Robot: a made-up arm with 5 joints.
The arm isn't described. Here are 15 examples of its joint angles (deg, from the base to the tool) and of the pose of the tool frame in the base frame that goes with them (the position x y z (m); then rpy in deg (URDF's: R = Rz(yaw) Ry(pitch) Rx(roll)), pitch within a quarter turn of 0, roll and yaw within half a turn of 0).
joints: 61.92 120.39 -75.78 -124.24 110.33
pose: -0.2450 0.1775 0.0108 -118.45 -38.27 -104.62
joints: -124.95 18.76 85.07 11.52 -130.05
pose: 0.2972 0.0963 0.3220 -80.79 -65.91 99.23
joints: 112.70 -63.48 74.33 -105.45 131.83
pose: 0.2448 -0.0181 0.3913 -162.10 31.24 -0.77
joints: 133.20 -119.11 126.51 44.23 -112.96
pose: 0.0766 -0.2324 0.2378 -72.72 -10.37 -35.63
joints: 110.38 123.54 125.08 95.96 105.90
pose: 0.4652 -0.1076 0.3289 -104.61 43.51 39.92
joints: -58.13 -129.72 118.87 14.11 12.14
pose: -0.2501 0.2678 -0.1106 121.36 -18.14 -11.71
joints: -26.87 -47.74 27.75 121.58 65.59
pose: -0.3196 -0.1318 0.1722 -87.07 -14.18 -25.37
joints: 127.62 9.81 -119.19 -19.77 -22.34
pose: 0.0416 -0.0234 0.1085 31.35 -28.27 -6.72
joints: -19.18 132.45 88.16 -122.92 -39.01
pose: 0.0847 -0.0126 -0.0346 -175.42 -68.84 166.23
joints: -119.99 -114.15 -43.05 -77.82 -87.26
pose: -0.1131 0.3453 0.1999 175.86 50.26 118.36
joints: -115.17 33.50 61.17 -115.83 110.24
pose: -0.2963 -0.0620 0.3696 141.08 -1.11 96.20
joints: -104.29 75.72 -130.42 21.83 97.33
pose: -0.0978 -0.5492 0.0192 -65.85 -18.83 32.47
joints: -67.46 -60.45 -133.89 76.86 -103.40
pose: -0.4372 0.2819 -0.1073 103.91 -38.36 108.03
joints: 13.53 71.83 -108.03 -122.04 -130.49
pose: -0.1458 0.0289 -0.2173 -22.39 -34.41 -178.09
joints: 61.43 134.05 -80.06 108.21 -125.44
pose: 0.1396 -0.3520 -0.1537 84.60 -72.72 -105.69
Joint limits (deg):
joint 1: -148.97..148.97
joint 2: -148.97..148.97
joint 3: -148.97..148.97
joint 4: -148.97..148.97
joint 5: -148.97..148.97
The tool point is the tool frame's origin. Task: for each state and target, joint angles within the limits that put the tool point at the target. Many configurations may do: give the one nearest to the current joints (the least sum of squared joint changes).
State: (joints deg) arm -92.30 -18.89 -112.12 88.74 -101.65
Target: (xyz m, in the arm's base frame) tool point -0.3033 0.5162 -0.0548
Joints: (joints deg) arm -92.43 -42.62 -100.86 75.98 -135.42
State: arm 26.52 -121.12 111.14 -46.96 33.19
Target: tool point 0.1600 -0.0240 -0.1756
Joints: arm 34.32 -118.31 43.72 -50.14 30.33
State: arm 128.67 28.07 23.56 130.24 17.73
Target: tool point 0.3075 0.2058 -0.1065
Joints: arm 148.97 30.56 48.65 131.00 20.30
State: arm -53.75 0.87 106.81 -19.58 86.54
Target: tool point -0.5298 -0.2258 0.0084
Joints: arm -66.00 -14.21 110.58 -23.39 129.66
